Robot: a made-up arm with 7 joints.
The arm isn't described. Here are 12 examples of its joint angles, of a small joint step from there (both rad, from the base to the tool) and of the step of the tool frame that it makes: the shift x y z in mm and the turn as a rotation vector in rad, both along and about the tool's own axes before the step.
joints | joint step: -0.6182 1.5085 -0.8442 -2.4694 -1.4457 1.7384 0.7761 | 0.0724 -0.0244 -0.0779 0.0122 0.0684 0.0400 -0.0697
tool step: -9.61 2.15 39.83 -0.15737 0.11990 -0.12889
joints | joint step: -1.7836 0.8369 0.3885 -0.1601 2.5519 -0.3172 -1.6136 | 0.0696 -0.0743 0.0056 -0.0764 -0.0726 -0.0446 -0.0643
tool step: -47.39 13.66 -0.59 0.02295 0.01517 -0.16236
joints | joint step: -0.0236 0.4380 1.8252 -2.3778 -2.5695 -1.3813 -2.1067 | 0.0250 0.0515 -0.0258 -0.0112 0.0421 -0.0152 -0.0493
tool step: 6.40 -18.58 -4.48 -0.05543 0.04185 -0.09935
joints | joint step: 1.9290 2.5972 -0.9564 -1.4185 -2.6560 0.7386 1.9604 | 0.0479 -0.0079 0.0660 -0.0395 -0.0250 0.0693 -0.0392
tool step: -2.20 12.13 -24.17 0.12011 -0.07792 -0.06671
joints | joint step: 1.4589 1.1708 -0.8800 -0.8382 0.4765 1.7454 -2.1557 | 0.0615 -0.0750 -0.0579 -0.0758 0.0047 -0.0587 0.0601
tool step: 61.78 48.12 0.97 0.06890 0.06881 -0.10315
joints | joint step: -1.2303 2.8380 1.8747 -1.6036 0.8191 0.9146 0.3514 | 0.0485 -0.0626 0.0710 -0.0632 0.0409 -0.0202 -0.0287
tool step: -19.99 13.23 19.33 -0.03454 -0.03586 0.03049
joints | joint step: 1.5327 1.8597 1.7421 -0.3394 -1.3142 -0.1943 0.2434 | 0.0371 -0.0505 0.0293 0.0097 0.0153 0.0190 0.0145
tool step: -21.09 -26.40 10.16 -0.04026 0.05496 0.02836
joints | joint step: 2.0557 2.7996 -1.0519 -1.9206 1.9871 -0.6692 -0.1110 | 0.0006 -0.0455 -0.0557 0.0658 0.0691 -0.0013 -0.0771
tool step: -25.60 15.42 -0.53 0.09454 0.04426 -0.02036
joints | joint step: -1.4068 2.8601 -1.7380 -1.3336 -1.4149 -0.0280 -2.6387 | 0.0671 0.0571 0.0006 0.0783 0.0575 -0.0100 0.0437
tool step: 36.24 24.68 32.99 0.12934 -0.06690 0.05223
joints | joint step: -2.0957 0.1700 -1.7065 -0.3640 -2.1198 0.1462 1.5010 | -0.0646 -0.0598 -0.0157 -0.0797 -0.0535 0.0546 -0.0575
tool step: 18.83 62.71 -14.33 0.17933 -0.07983 -0.15017
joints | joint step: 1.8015 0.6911 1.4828 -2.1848 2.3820 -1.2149 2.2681 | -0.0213 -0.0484 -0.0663 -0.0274 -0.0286 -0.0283 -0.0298
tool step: 3.36 -15.16 24.66 -0.03813 -0.01799 -0.05485
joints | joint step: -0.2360 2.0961 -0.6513 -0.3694 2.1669 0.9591 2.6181 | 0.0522 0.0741 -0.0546 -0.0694 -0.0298 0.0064 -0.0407
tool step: -17.28 3.80 25.34 -0.08484 -0.06143 -0.15733
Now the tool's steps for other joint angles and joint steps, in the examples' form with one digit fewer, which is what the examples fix.
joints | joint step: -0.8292 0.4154 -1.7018 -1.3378 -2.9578 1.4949 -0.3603 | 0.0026 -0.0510 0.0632 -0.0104 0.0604 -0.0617 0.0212
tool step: 22.7 -7.2 -26.8 -0.0761 -0.0155 -0.0184
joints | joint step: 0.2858 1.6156 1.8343 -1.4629 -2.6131 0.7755 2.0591 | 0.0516 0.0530 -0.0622 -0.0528 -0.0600 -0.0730 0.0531
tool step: 34.6 -27.4 -23.3 -0.1052 -0.1219 0.1014
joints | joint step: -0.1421 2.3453 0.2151 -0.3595 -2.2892 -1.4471 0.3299 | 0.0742 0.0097 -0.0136 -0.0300 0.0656 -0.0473 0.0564
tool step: 2.9 26.5 11.7 -0.0142 -0.0252 -0.0095
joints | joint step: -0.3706 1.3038 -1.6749 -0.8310 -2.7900 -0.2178 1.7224 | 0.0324 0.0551 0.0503 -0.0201 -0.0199 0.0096 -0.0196
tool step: -4.3 -28.4 10.3 -0.0193 0.0135 -0.0047
